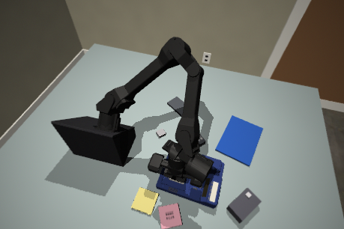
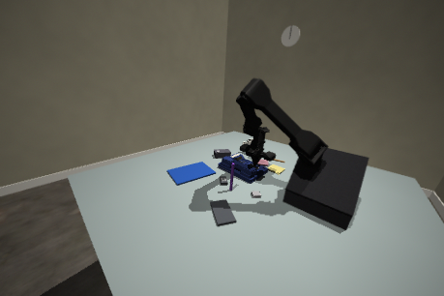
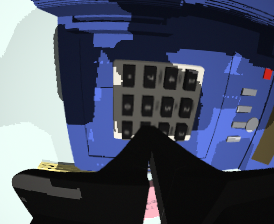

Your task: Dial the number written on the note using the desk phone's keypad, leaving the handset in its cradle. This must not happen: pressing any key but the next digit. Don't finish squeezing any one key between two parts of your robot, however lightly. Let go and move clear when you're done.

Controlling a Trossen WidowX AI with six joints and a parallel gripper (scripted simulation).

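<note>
Right now the dark blue desk phone is 6 cm ahead of my hand, 4 cm below it and 3 cm to the left of it. From my hand the other things lie so: handset: 8 cm to the left, 6 cm ahead, 2 cm below; then small grey item: 20 cm to the left, 9 cm behind, 6 cm below; then purple pen: 23 cm to the left, 1 cm ahead.
</note>
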